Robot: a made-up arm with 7 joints. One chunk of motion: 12 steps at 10 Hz.
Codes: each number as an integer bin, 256 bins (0 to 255) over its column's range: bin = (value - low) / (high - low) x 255, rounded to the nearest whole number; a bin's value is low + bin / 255 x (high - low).
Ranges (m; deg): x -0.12..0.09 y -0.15..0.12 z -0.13..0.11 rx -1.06..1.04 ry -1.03..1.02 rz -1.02..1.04
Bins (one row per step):
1: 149 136 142 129 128 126
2: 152 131 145 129 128 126
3: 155 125 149 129 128 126
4: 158 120 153 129 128 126
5: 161 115 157 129 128 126
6: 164 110 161 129 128 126
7: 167 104 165 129 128 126
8: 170 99 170 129 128 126
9: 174 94 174 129 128 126
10: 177 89 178 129 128 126
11: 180 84 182 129 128 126
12: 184 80 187 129 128 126
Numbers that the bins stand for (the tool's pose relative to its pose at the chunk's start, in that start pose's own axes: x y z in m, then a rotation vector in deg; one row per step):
1: 0.0027 -0.0060 0.0036 0.00 0.00 0.00
2: 0.0052 -0.0113 0.0065 0.00 0.00 0.00
3: 0.0076 -0.0176 0.0102 0.00 0.00 0.00
4: 0.0101 -0.0229 0.0140 0.00 0.00 0.00
5: 0.0126 -0.0282 0.0178 0.00 0.00 0.00
6: 0.0151 -0.0335 0.0215 0.00 0.00 0.00
7: 0.0175 -0.0399 0.0253 0.00 0.00 0.00
8: 0.0200 -0.0452 0.0300 0.00 0.00 0.00
9: 0.0233 -0.0505 0.0338 0.00 0.00 0.00
10: 0.0258 -0.0558 0.0375 0.00 0.00 0.00
11: 0.0282 -0.0611 0.0413 0.00 0.00 0.00
12: 0.0315 -0.0653 0.0460 0.00 0.00 0.00

